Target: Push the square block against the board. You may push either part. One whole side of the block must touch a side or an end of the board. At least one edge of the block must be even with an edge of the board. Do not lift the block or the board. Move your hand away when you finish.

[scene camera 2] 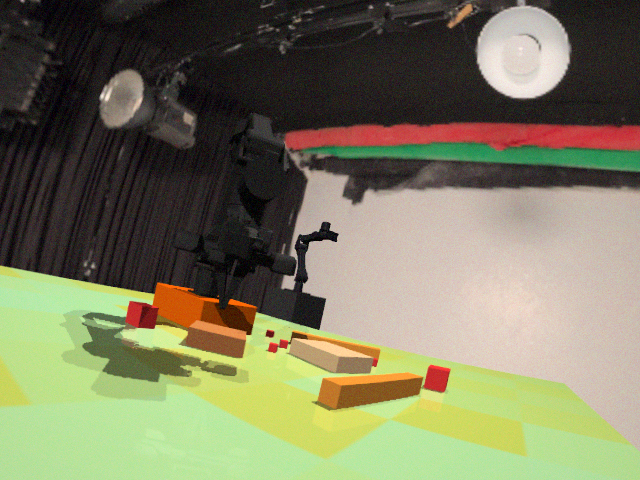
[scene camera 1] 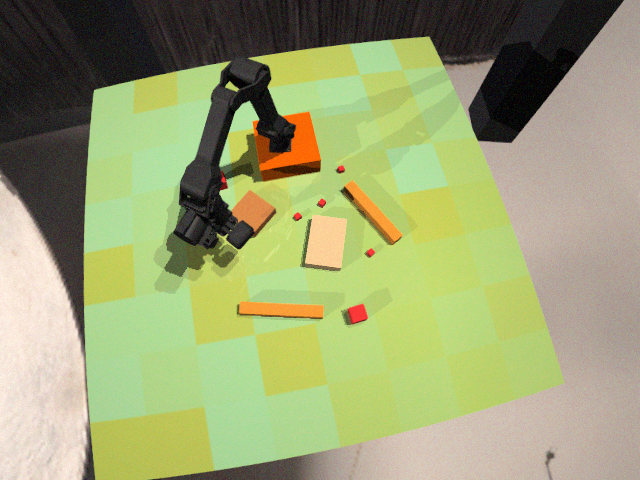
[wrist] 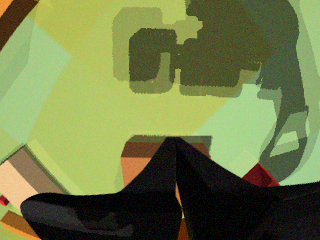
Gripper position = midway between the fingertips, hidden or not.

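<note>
Scene camera 2 shows me my gripper [scene camera 2: 222,309], which is shut and holds nothing, together with a brown square block [scene camera 2: 202,335], a red cube [scene camera 2: 141,315] and a pale flat board [scene camera 2: 336,359]. In scene camera 1 I see the pale flat board [scene camera 1: 327,234], the brown square block [scene camera 1: 252,209] and my gripper [scene camera 1: 226,230]. The wrist view shows my gripper [wrist: 172,143] as well as the brown square block [wrist: 135,157].
</note>
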